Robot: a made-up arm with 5 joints.
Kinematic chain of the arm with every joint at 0, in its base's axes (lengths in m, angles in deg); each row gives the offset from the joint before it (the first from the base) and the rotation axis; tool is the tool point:
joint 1: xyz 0 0 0.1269 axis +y
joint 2: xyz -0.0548 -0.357 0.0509 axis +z
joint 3: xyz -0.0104 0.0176 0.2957 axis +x
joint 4: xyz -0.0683 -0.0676 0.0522 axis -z
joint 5: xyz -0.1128 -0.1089 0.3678 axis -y
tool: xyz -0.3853 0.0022 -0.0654
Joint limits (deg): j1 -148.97..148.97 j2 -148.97..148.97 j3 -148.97..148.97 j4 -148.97..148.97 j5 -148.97..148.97
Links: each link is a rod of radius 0.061 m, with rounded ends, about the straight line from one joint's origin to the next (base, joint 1, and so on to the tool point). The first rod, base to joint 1, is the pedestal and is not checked.
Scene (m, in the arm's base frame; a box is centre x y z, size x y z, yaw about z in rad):
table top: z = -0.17
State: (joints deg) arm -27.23 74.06 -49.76 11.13 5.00
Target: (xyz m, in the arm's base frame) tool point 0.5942 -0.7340 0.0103
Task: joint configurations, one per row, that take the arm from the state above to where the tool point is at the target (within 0.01 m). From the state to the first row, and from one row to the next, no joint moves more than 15 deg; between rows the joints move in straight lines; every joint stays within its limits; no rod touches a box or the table.
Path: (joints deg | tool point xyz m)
1: -13.83 78.07 -41.62 6.87 8.01 | -0.4483 -0.8906 0.6846
2: -0.44 82.07 -33.49 2.62 11.02 | -0.1832 -0.9068 0.7915
3: 12.96 86.08 -25.35 -1.64 14.03 | 0.0976 -0.9046 0.7866
4: 26.36 90.09 -17.22 -5.89 17.04 | 0.3470 -0.8841 0.6756
5: 39.75 94.09 -9.08 -10.15 20.05 | 0.5258 -0.8469 0.4830
6: 53.15 98.10 -0.95 -14.40 23.06 | 0.6101 -0.7956 0.2468
7: 66.55 102.11 7.19 -18.66 26.06 | 0.5942 -0.7340 0.0102

